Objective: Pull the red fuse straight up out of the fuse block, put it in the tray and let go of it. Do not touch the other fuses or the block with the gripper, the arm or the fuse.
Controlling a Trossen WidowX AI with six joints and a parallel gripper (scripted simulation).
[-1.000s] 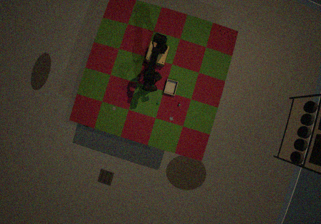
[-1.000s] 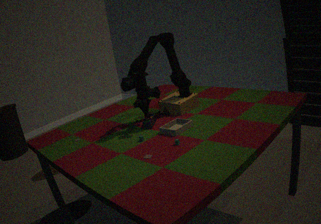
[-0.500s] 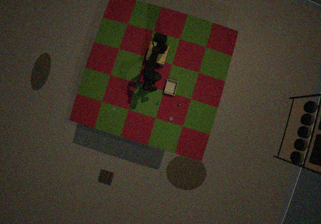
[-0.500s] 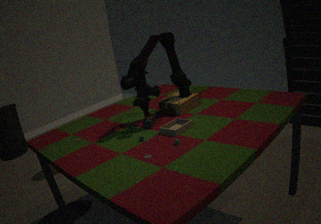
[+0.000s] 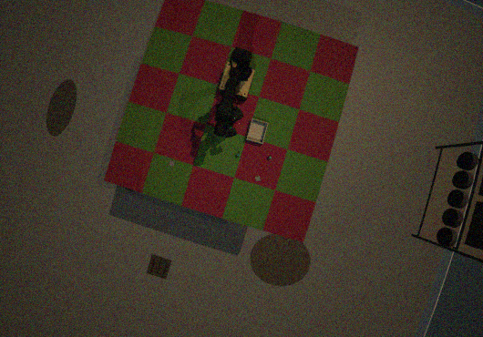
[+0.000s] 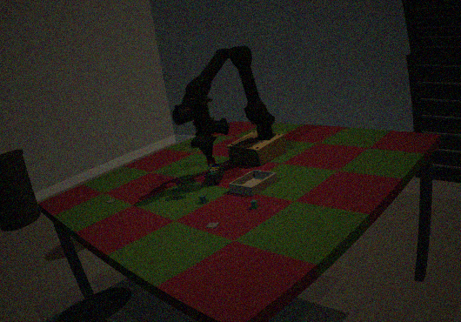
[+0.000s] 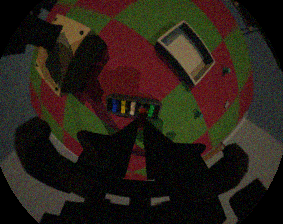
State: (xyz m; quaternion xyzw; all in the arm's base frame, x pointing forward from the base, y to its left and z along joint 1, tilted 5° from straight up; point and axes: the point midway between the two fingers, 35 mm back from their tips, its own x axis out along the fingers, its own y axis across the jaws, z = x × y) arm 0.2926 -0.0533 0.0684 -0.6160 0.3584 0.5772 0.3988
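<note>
Now: gripper tip 180 mm to the right of the tray, 80 mm above it and 10 mm short of it. Round my gripper tip: red fuse: 10 mm below.
</note>
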